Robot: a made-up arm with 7 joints.
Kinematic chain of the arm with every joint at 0, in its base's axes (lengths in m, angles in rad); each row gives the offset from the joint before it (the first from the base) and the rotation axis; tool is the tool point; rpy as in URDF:
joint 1: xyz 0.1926 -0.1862 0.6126 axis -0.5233 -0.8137 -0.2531
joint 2: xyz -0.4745 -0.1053 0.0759 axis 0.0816 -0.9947 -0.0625
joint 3: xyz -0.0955 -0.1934 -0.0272 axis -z
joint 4: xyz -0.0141 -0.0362 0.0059 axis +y
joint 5: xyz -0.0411 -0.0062 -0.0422 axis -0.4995 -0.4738 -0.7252
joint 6: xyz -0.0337 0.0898 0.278 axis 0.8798 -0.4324 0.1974
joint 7: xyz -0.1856 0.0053 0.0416 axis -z
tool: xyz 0.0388 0.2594 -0.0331 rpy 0 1.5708 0
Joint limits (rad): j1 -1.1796..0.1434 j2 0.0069..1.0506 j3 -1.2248..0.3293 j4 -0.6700..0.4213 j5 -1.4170..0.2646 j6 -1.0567..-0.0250 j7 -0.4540..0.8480
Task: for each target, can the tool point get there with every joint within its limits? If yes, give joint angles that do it. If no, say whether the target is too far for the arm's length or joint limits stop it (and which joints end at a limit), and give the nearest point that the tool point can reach.
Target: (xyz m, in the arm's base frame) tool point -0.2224 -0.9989 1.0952
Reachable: yes | joints -0.9070 0.7228 -0.0172 0.2698 -1.2857 -0.1805 -0.2548
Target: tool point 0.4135 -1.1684 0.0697
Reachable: no: joint limits stop it (at a limit: joint 1, joint 2, joint 3, joint 4, joint 5, joint 6, joint 7) | nearest point 0.1983 -1.1211 0.6125 | short by 0.586 m
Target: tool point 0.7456 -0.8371 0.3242
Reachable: no: joint limits stop it (at a limit: joint 1, joint 2, joint 4, joint 5, joint 6, joint 7) | nearest point 0.4178 -0.8653 0.7985 | short by 0.577 m
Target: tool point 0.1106 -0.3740 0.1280
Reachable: no: joint limits stop it (at a limit: joint 1, joint 2, joint 4, joint 5, joint 6) | nearest point -0.3417 -0.2895 0.1584 | short by 0.461 m
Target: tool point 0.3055 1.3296 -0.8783
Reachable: no: too far | nearest point -0.3537 -0.0141 0.2709 | short by 1.887 m
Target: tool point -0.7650 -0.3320 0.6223
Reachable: yes | joints -0.1336 0.6867 -0.0276 -0.4088 -0.4774 -0.1759 -0.0358
